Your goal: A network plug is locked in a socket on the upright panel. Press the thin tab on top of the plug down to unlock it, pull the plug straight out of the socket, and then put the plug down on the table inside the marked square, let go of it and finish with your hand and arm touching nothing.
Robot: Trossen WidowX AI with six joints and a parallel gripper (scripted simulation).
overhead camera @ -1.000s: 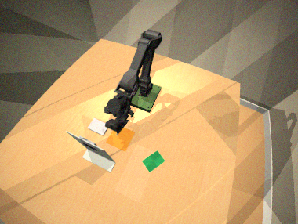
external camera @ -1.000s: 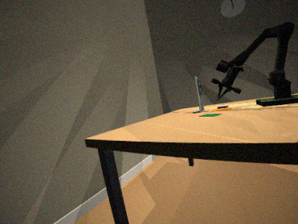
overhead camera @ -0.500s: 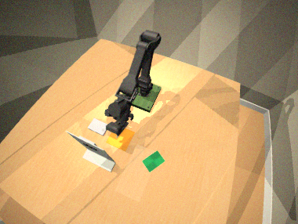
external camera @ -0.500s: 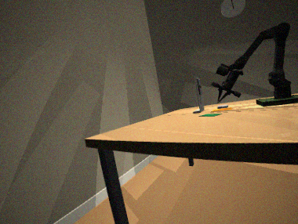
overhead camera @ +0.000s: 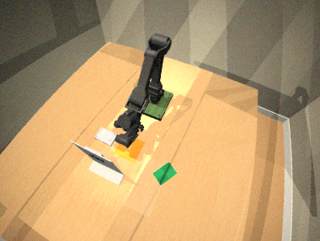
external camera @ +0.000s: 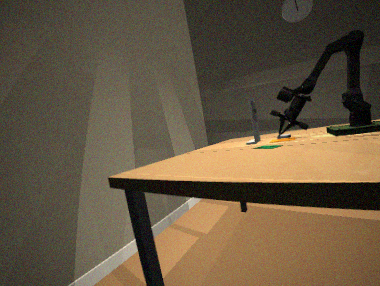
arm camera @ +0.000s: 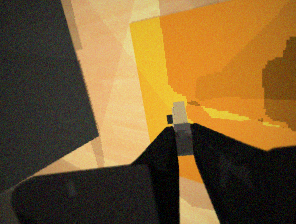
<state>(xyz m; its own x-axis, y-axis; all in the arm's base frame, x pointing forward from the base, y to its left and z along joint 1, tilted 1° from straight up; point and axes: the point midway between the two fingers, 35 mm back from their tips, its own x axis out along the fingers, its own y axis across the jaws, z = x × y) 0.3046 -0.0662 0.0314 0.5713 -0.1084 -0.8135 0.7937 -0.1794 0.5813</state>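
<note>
My gripper tip is now 1 cm past the orange square and 3 cm above it. From my gripper tip the other things lie so: tan plug right at my gripper tip; grey upright panel 12 cm ahead, 7 cm to the right, 8 cm above.
</note>
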